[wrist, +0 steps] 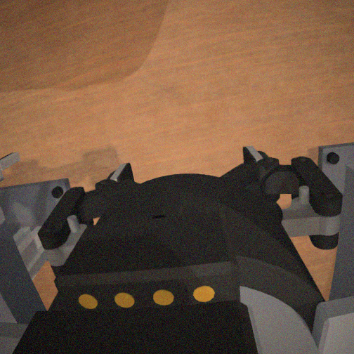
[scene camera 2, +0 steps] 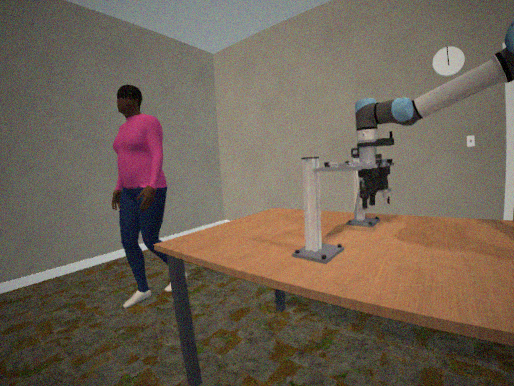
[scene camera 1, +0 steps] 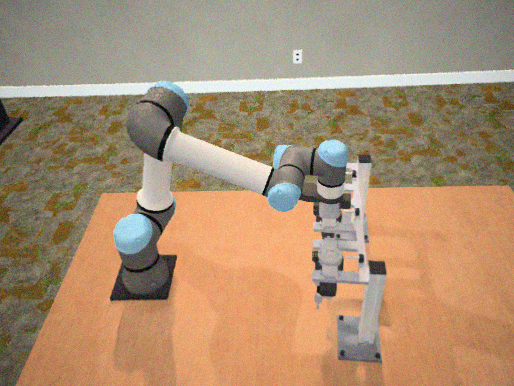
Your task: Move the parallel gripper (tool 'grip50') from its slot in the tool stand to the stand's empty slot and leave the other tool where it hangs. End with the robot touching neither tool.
Note:
In view: a parallel gripper point(scene camera 1: 329, 258), an adaptive gripper point(scene camera 2: 368, 186) and a tool stand point(scene camera 2: 314, 250).
The adaptive gripper also shows in the wrist view point(wrist: 187, 238).

